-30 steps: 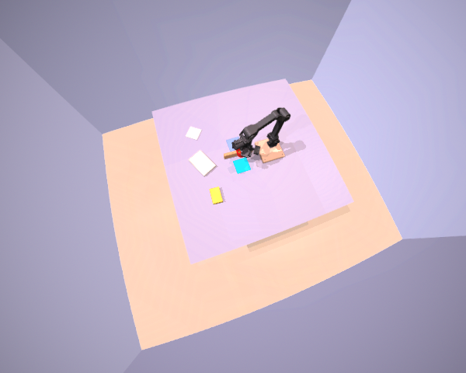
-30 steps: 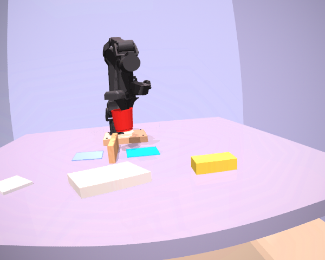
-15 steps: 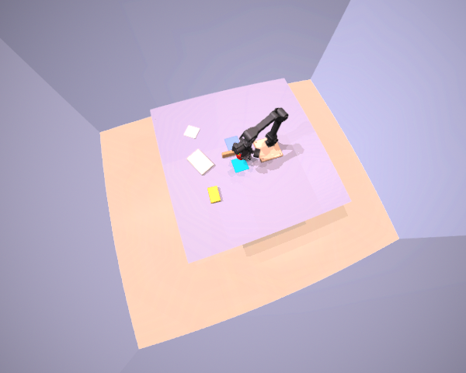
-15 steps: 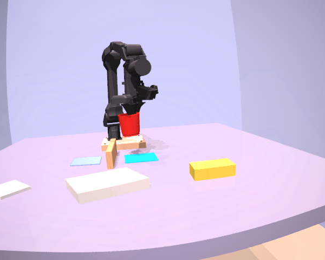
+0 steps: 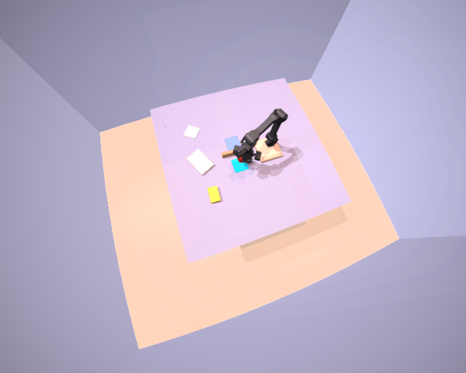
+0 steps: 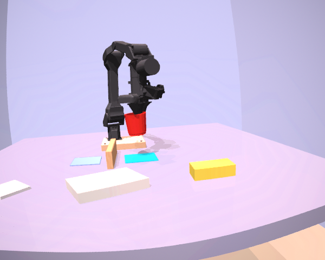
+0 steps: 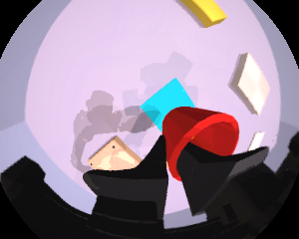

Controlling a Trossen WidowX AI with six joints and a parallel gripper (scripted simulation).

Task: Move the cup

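Now: gripper tip 1 cm short of the wooden bar, 11 cm to the left of it and 10 cm above it. From my gripper tip the other things lie so: pale blue pad: 21 cm to the right, 13 cm below; yellow block: 30 cm ahead, 12 cm to the left, 10 cm below; red cup: 2 cm ahead, 2 cm to the right.
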